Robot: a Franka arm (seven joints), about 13 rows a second.
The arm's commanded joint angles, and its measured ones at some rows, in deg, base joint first. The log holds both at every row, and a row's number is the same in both.
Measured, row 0:
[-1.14 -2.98 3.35 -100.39 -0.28 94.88 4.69]
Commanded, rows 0 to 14:
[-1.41 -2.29 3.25 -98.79 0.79 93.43 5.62]
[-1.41 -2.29 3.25 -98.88 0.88 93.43 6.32]
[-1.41 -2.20 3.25 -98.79 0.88 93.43 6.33]
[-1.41 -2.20 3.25 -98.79 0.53 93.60 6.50]
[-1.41 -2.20 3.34 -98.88 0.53 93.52 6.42]
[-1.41 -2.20 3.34 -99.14 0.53 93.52 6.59]
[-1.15 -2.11 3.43 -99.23 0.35 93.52 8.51]
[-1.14 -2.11 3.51 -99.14 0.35 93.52 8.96]
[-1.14 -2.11 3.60 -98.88 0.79 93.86 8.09]
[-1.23 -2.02 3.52 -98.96 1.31 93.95 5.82]
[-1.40 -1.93 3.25 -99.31 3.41 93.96 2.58]
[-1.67 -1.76 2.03 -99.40 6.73 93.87 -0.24]
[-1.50 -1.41 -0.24 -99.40 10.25 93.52 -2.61]
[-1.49 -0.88 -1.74 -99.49 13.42 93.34 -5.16]
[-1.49 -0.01 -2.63 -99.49 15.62 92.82 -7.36]
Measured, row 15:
[-1.21 -1.75 -0.59 -100.44 11.02 94.27 -2.99]
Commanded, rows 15 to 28:
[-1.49 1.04 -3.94 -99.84 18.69 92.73 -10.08]
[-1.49 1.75 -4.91 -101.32 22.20 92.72 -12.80]
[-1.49 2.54 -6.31 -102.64 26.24 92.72 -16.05]
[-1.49 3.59 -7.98 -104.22 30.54 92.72 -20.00]
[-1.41 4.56 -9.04 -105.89 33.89 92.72 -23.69]
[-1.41 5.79 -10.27 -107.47 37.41 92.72 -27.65]
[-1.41 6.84 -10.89 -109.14 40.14 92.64 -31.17]
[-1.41 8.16 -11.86 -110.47 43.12 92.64 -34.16]
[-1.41 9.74 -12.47 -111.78 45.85 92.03 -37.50]
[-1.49 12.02 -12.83 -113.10 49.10 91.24 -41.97]
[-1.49 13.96 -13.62 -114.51 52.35 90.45 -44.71]
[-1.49 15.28 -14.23 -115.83 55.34 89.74 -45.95]
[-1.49 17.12 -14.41 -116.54 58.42 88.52 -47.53]
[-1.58 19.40 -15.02 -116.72 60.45 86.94 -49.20]
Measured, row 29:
[-1.65 16.35 -13.78 -116.42 56.02 89.95 -46.23]
